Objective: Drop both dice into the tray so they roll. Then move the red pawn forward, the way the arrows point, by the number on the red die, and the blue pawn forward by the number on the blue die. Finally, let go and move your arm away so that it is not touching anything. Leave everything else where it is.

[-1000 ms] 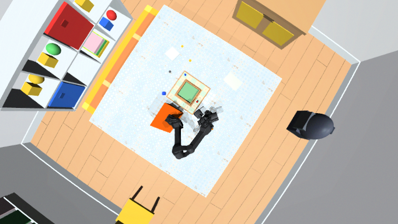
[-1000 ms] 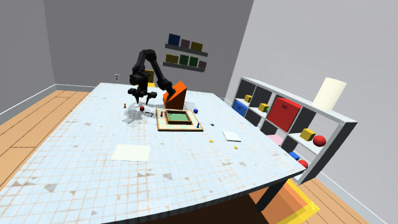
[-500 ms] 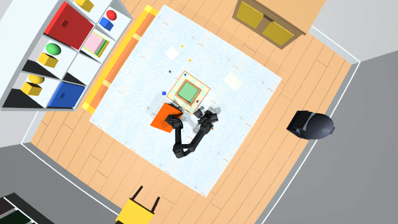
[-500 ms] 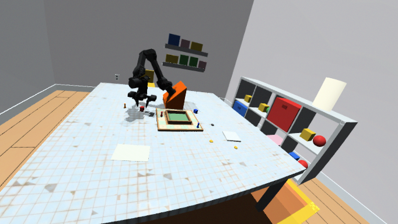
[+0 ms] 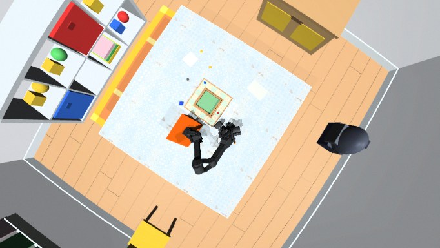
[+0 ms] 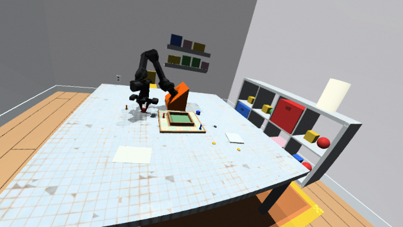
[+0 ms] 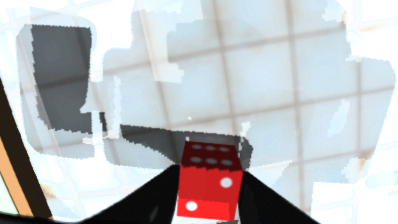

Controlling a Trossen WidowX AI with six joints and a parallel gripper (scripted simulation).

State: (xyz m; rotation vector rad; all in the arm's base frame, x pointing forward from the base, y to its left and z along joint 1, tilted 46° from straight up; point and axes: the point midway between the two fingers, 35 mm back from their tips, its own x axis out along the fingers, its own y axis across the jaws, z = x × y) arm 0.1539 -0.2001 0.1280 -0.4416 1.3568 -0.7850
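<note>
The blue die is 10 mm behind my gripper tip and 420 mm to the left of it. Round my gripper tip: red die right at my gripper tip; then orange pawn 30 mm behind, 120 mm to the right, 10 mm above; then red pawn 100 mm ahead, 130 mm to the left, 20 mm above.
</note>
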